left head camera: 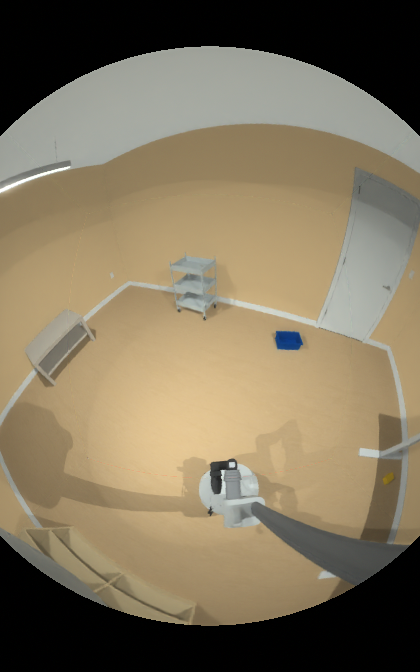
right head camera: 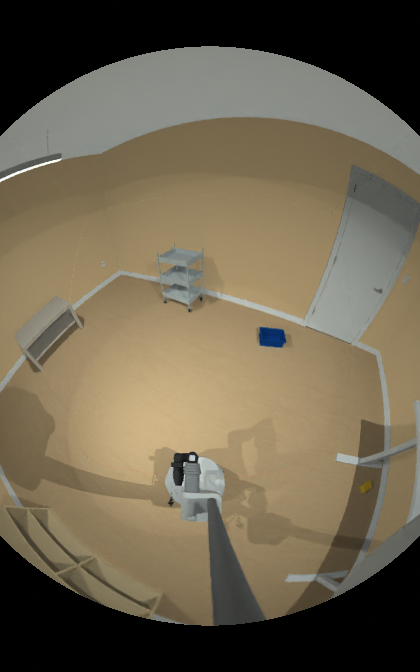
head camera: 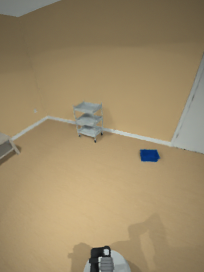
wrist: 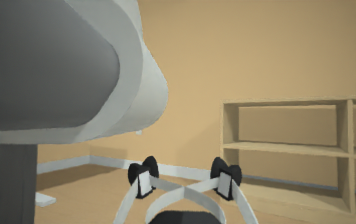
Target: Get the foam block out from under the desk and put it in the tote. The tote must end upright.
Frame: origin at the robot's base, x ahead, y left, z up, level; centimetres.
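Seen in the pictures: gripper, fingertip midpoint: (left head camera: 218,515) (wrist: 184,169).
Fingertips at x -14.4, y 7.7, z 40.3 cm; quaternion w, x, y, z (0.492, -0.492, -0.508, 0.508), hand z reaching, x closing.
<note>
Offsets run from my fingertips to a thing's top centre.
The yellow foam block {dy -165.4, dx -27.4, dz -37.4 cm} (left head camera: 388,478) (right head camera: 366,486) lies on the floor at the right, in the shadow under the desk. The desk's white foot (left head camera: 369,453) (right head camera: 348,459) shows near it; much of the desk is cut off by the view edge. The blue tote {dy -89.8, dx +159.1, dz -31.1 cm} (head camera: 149,155) (left head camera: 288,340) (right head camera: 272,337) stands upright on the floor by the far wall, near the door. My gripper (wrist: 184,169) is open in the wrist view, with no object between its fingertips, and is far from both block and tote. The block does not show in the wrist view.
A grey three-shelf cart (head camera: 88,107) (left head camera: 193,265) (right head camera: 181,256) stands at the far wall. A low bench (left head camera: 52,337) (right head camera: 42,320) stands at the left wall. A wooden shelf unit (wrist: 287,148) stands near me, also at the lower left of both side head views. A grey door (left head camera: 375,260) is at the far right.
</note>
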